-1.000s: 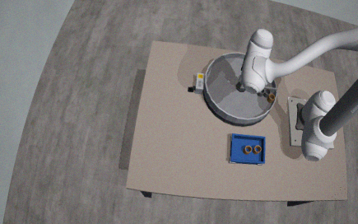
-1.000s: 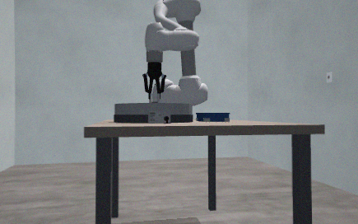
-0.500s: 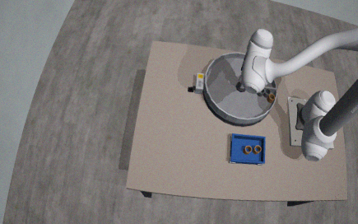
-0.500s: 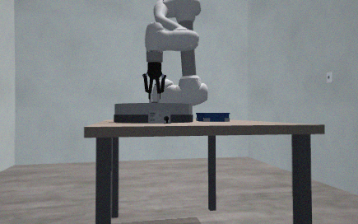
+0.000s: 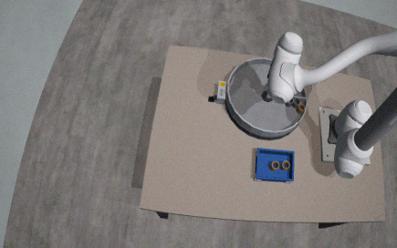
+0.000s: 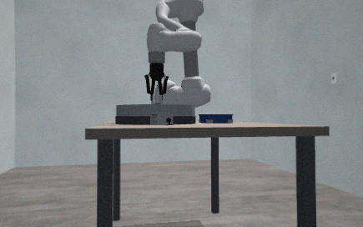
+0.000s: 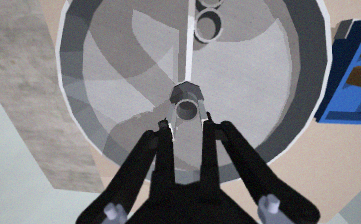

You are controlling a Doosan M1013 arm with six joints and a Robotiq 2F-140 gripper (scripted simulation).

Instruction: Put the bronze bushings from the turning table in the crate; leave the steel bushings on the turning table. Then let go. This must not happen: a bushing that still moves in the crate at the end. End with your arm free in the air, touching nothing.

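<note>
Now: the grey turning table 70 mm below my hand and 10 mm behind it. Round my hand: blue crate: 330 mm to the left, 120 mm behind, 100 mm below.
</note>
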